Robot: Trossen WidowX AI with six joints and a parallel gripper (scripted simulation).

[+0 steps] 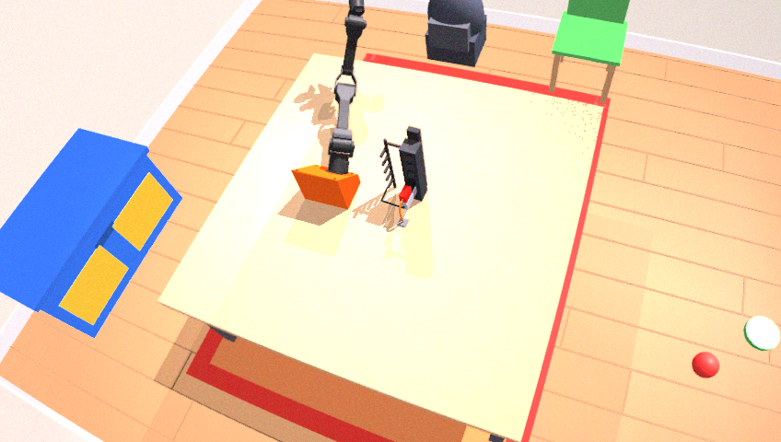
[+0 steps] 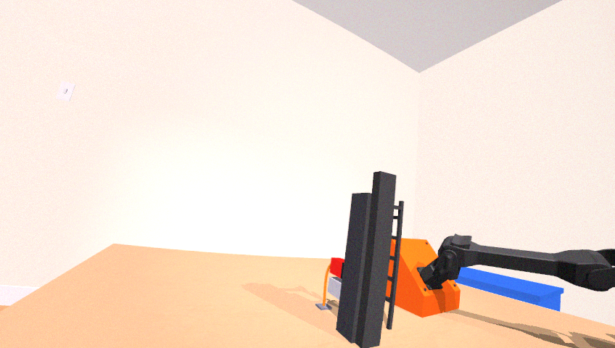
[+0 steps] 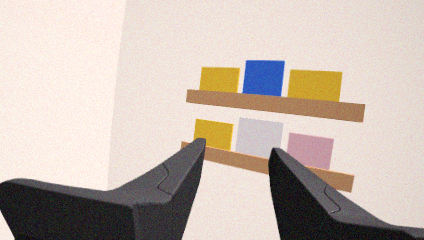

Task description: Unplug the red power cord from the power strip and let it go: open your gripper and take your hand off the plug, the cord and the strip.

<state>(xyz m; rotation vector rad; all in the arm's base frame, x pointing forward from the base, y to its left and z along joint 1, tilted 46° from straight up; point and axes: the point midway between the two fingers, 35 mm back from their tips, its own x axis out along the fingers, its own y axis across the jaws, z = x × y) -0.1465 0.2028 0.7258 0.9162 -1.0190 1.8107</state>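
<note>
My gripper tip is 71 cm to the left of the red plug, 44 cm short of it and 33 cm above it.
</note>
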